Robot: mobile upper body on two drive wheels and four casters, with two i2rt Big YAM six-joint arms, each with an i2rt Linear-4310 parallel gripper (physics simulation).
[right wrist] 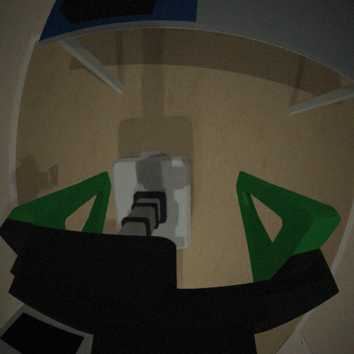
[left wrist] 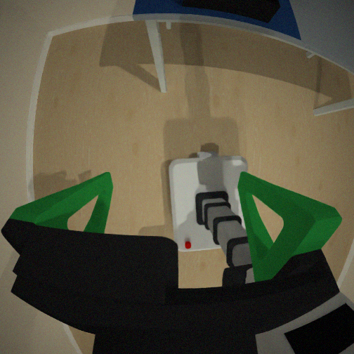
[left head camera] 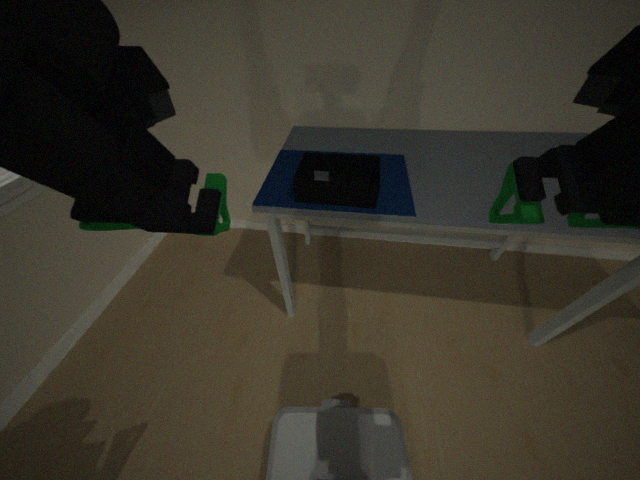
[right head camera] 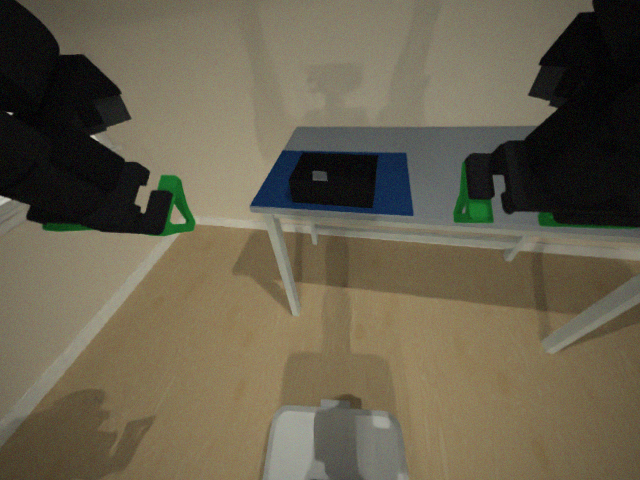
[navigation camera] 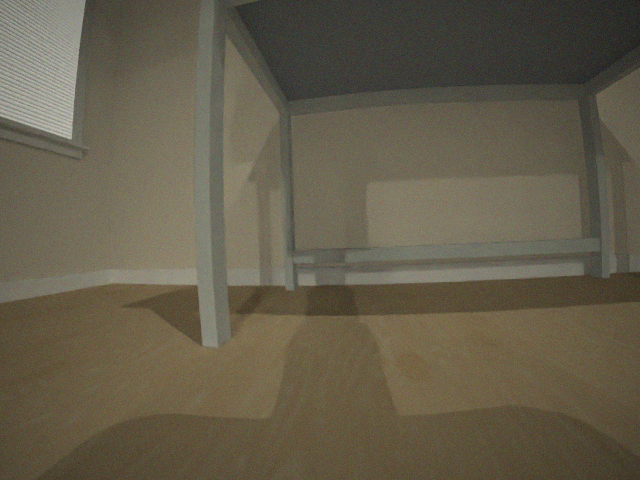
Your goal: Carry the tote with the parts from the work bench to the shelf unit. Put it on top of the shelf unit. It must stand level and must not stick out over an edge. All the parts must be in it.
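Places are measured from the left arm's base along level axes (x ahead, y left, z up), in centimetres.
Pixels of known places: left gripper, fingertip midpoint: (left head camera: 192, 224) (right head camera: 160, 224); right gripper, fingertip midpoint: (left head camera: 529, 219) (right head camera: 496, 219).
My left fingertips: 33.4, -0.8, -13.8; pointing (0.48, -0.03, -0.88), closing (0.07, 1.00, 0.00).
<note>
Behind a point stands the place of what it marks, as x, y, z.
The black tote (left head camera: 338, 193) @[82.7, -22.8, -44.0] (right head camera: 334, 193) @[82.6, -22.9, -44.1] stands near the left end of the work bench (left head camera: 454, 180) @[98.8, -71.0, -49.6] (right head camera: 436, 180) @[97.7, -62.9, -49.6]. A small light grey part (left head camera: 321, 176) @[99.2, -16.5, -47.2] (right head camera: 319, 176) @[99.2, -16.4, -47.2] shows in it; the rest of its inside is too dark to tell. A piece of the tote also shows at the top of the left wrist view (left wrist: 235, 7) and the right wrist view (right wrist: 107, 11). My left gripper (left wrist: 174, 178) (left head camera: 153, 227) is open and empty, left of the tote and apart from it. My right gripper (right wrist: 173, 178) (left head camera: 565, 223) is open and empty, right of the tote. The shelf unit does not show.
A blue mat (left head camera: 397, 191) @[91.3, -46.4, -49.4] (right head camera: 393, 191) @[90.7, -45.3, -49.4] lies under the tote and reaches the bench's front edge. A bench leg (left head camera: 281, 263) @[84.7, 3.4, -86.1] (navigation camera: 210, 206) @[84.8, 2.4, -110.6] stands at the front left. My white base (left head camera: 294, 439) @[21.3, -5.9, -115.0] (right head camera: 292, 439) @[20.9, -6.1, -115.0] is in front of the bench. Walls stand behind and at the left.
</note>
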